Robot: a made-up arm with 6 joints.
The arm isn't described. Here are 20 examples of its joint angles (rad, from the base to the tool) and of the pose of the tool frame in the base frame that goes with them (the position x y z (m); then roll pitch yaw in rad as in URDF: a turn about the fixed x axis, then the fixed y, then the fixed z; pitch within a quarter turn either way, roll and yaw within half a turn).
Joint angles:
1: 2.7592 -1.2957 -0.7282 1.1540 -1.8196 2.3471
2: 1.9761 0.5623 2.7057 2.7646 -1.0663 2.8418
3: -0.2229 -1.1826 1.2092 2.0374 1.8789 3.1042
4: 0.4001 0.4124 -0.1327 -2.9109 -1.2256 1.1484
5: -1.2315 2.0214 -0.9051 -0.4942 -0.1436 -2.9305
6: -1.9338 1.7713 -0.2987 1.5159 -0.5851 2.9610
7: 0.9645 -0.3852 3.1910 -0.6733 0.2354 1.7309
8: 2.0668 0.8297 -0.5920 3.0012 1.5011 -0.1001
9: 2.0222 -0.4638 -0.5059 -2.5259 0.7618 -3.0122
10: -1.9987 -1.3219 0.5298 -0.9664 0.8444 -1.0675
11: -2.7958 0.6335 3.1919 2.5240 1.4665 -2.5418
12: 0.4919 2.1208 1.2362 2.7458 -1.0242 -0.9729
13: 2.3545 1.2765 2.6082 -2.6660 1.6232 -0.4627
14: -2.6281 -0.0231 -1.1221 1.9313 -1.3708 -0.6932
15: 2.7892 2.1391 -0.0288 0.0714 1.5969 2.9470
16: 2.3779 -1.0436 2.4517 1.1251 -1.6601 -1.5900
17: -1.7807 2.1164 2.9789 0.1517 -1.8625 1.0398
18: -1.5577 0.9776 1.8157 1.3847 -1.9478 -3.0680
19: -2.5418 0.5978 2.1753 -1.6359 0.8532 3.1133
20: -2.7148 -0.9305 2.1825 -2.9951 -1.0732 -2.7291
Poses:
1: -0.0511 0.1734 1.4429 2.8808 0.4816 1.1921
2: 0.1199 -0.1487 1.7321 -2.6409 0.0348 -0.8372
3: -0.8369 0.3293 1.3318 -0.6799 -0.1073 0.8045
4: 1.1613 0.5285 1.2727 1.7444 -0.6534 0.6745
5: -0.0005 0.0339 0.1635 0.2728 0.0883 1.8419
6: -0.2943 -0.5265 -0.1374 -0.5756 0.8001 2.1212
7: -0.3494 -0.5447 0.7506 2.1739 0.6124 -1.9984
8: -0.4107 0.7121 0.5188 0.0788 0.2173 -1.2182
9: -0.2748 0.7130 1.4250 -0.9287 0.6353 1.5041
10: 0.2617 0.8109 1.6157 -1.8037 -0.5473 1.9472
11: 0.1003 -0.0618 1.5674 -1.3920 -0.8244 -1.7832
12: 1.3237 0.6495 0.1320 -1.9207 -0.0975 0.1546
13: -0.5473 0.6528 1.6416 -2.7915 0.2642 1.8610
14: -0.7552 -0.2574 0.8755 -2.0090 0.0198 2.4940
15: -0.6149 0.2140 -0.2901 -2.8994 0.5693 2.8740
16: 0.7133 -0.4839 0.7099 -2.7724 -0.4486 0.7348
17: -0.2453 -1.0403 1.0316 -1.2191 0.9869 -2.0464
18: -0.1335 -0.9677 1.7214 2.2736 0.3993 3.0259
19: -0.3312 -0.0808 2.0631 0.0372 -0.7180 2.2299
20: 0.9295 0.4001 0.7992 2.4436 1.0262 0.1766
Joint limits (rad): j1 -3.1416..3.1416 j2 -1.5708..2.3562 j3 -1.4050..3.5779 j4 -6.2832..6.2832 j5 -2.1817..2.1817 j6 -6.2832..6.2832
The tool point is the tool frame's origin. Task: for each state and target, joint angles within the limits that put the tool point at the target. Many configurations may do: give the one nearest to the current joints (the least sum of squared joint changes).
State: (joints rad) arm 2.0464 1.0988 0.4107 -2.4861 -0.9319 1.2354
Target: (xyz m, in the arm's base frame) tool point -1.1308 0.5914 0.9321
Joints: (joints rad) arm 2.5748 0.5734 -0.2830 -2.2864 -1.1106 1.2354
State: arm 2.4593 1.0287 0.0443 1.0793 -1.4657 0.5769
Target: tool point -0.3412 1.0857 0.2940
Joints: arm 2.0004 1.3383 0.0369 1.1246 -1.3928 0.5769
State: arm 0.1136 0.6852 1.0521 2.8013 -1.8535 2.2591
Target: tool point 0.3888 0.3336 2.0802
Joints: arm 0.7520 0.3429 1.2408 2.9978 -1.8604 2.2591
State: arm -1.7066 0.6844 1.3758 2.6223 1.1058 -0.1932
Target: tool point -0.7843 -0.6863 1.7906
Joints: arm -2.4793 0.6238 1.3295 2.7601 1.4213 -0.1932
